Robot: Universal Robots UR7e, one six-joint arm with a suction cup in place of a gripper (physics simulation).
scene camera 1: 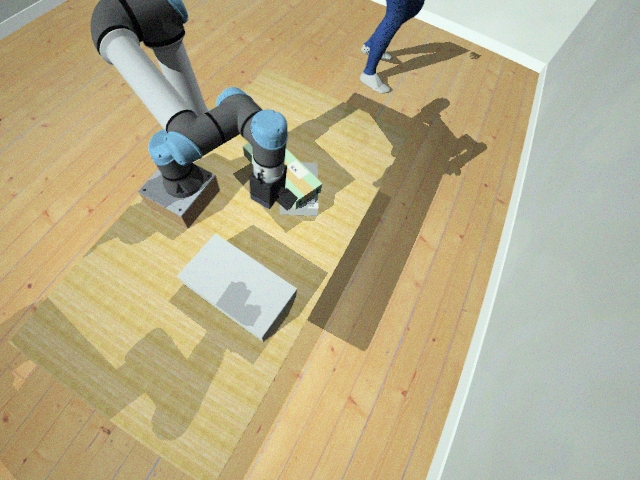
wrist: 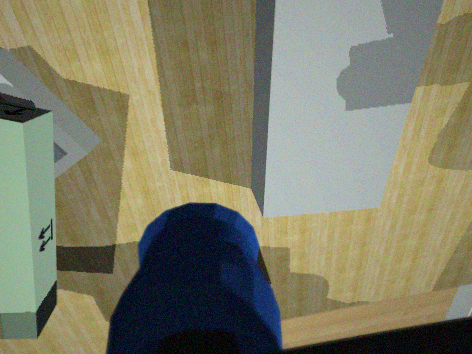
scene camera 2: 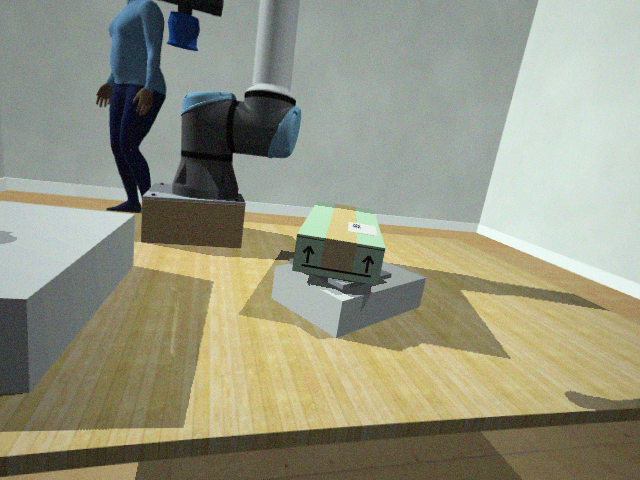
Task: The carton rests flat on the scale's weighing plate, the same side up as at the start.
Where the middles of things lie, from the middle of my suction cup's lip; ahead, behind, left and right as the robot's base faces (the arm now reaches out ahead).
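Scene:
You'd find the scale (scene camera 2: 338,307) 330 mm below my suction cup, 70 mm behind it and 290 mm to the left of it.

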